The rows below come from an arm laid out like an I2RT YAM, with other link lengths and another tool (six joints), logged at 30 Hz.
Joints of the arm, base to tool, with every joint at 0 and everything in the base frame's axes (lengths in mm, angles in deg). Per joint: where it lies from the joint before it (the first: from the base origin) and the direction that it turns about. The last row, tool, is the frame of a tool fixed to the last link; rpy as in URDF.
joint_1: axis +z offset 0 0 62.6
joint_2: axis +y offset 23.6 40 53.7
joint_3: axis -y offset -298.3 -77.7 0
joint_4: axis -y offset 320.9 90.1 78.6
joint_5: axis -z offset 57 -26.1 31.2
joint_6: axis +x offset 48.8 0 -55.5
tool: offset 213 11 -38 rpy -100.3 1.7 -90
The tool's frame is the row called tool.
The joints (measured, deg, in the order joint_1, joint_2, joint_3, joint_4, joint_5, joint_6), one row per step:
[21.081 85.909 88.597 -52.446 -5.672 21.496]
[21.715 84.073 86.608 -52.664 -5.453 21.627]
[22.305 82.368 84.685 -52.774 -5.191 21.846]
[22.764 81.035 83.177 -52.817 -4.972 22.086]
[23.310 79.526 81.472 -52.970 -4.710 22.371]
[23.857 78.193 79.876 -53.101 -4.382 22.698]
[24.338 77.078 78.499 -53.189 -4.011 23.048]
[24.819 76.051 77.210 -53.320 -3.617 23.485]
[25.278 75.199 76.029 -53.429 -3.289 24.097]
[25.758 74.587 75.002 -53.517 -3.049 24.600]
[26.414 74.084 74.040 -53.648 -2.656 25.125]
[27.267 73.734 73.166 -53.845 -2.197 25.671]
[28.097 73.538 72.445 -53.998 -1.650 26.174]
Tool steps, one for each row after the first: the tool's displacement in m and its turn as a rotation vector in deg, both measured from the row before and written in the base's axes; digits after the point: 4 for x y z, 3 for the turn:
[-0.0125 -0.0002 -0.0028 -0.218 0.327 0.393]
[-0.0112 -0.0005 -0.0033 -0.188 0.300 0.255]
[-0.0085 -0.0005 -0.0026 -0.108 0.214 0.135]
[-0.0101 -0.0008 -0.0034 -0.168 0.334 0.160]
[-0.0092 -0.0009 -0.0040 -0.215 0.364 0.087]
[-0.0075 -0.0010 -0.0038 -0.221 0.313 -0.023]
[-0.0072 -0.0011 -0.0038 -0.213 0.366 -0.105]
[-0.0065 -0.0006 -0.0041 -0.099 0.478 -0.225]
[-0.0059 0.0001 -0.0044 -0.128 0.527 -0.065]
[-0.0061 0.0005 -0.0048 -0.273 0.552 0.001]
[-0.0066 0.0014 -0.0053 -0.382 0.641 0.142]
[-0.0054 0.0012 -0.0050 -0.461 0.543 0.104]

